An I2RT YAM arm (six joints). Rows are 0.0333 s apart.
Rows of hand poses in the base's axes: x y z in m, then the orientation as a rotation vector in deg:
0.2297, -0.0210, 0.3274, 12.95, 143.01, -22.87
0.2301, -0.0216, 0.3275, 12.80, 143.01, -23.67
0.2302, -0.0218, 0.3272, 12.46, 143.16, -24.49
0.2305, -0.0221, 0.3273, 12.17, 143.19, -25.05
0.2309, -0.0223, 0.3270, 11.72, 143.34, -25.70
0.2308, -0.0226, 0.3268, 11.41, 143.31, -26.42
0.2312, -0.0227, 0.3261, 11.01, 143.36, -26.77
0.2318, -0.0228, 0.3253, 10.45, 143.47, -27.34
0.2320, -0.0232, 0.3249, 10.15, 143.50, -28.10
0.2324, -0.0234, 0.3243, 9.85, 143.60, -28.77
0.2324, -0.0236, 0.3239, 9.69, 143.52, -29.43
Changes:
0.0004, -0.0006, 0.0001, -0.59, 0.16, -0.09
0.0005, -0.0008, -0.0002, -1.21, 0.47, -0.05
0.0008, -0.0011, -0.0001, -1.66, 0.63, 0.02
0.0012, -0.0013, -0.0004, -2.18, 0.92, 0.17
0.0011, -0.0016, -0.0006, -2.76, 1.05, 0.22
0.0015, -0.0017, -0.0013, -3.08, 1.19, 0.42
0.0021, -0.0018, -0.0021, -3.58, 1.45, 0.67
0.0023, -0.0022, -0.0025, -4.17, 1.65, 0.69
0.0027, -0.0024, -0.0031, -4.67, 1.91, 0.73
0.0027, -0.0026, -0.0035, -5.18, 1.98, 0.69

